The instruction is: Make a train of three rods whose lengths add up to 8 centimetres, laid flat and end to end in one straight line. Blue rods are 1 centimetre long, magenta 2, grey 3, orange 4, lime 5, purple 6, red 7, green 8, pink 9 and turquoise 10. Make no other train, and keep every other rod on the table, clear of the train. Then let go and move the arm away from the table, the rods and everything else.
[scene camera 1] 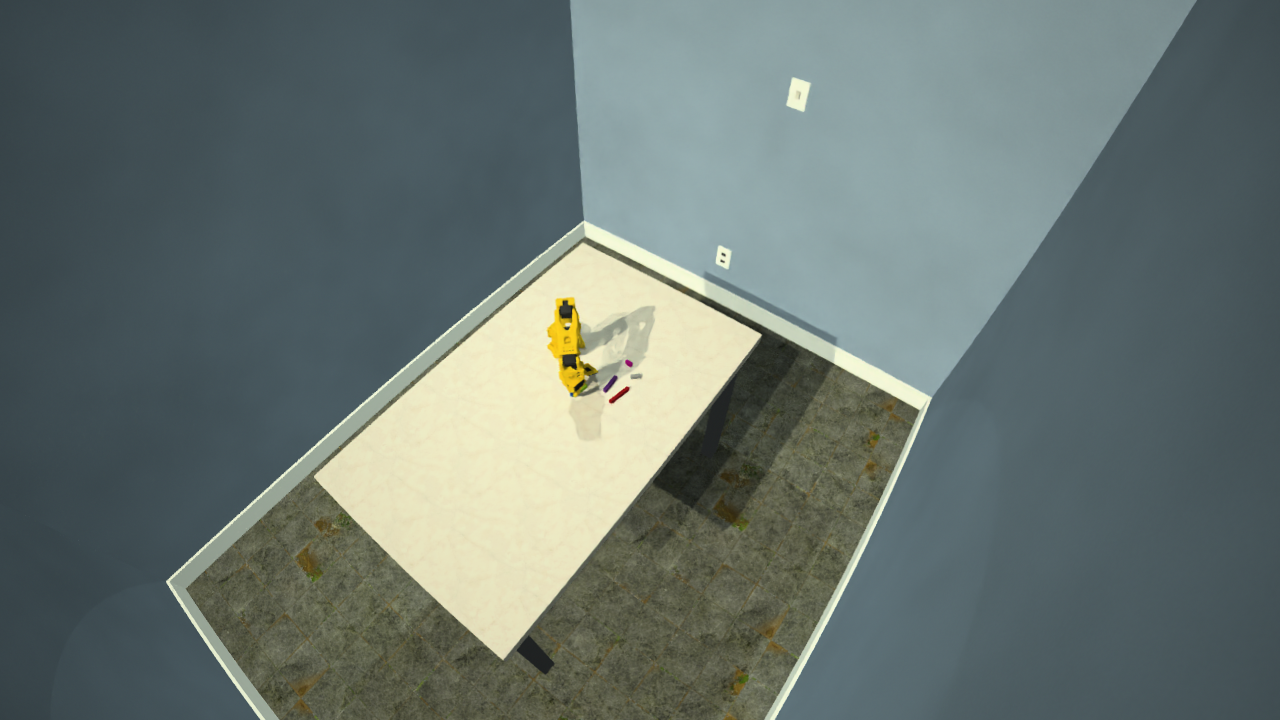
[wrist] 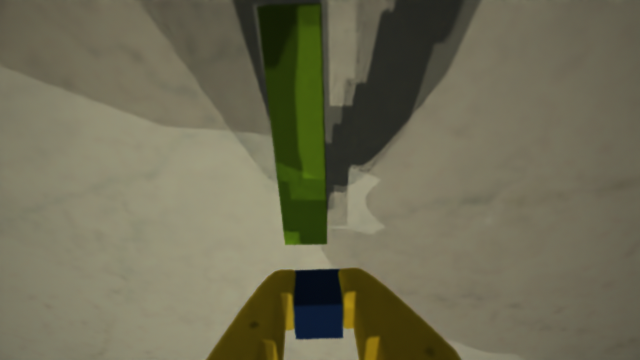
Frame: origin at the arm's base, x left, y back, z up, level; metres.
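Where they show: end effector, tool point: [scene camera 1: 572, 392] [wrist: 295, 291].
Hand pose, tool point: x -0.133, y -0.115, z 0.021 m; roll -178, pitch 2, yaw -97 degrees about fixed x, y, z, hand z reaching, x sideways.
Note:
Each offset is from my tool point to the top centre of the thing. Level surfaces: height alone.
The gripper [wrist: 318, 287] is shut on a small blue rod @(dz +0.005, dx -0.004, dy -0.004 m) [wrist: 318, 320], with a jaw pressed on each of its two sides. A lime rod @(dz -0.011, dx +0.028, dy -0.005 m) [wrist: 305, 130] [scene camera 1: 583, 387] lies on the table beyond the jaw tips in the wrist view, lengthwise and a little apart from the blue rod. In the scene view the arm partly hides the lime rod. A purple rod @(dz -0.011, dx +0.098, dy -0.061 m) [scene camera 1: 610, 383], a red rod @(dz -0.011, dx +0.082, dy -0.106 m) [scene camera 1: 619, 394], a short magenta rod @(dz -0.011, dx +0.191, dy -0.060 m) [scene camera 1: 629, 363] and a grey rod @(dz -0.011, dx +0.163, dy -0.104 m) [scene camera 1: 636, 376] lie apart from one another, to the right of the gripper.
The yellow arm [scene camera 1: 566, 338] stands on the pale table @(dz -0.021 m) [scene camera 1: 465, 456], on the left of the rods. Shadows of the arm fall around the lime rod and toward the magenta rod. The table's right edge lies beyond the grey and red rods.

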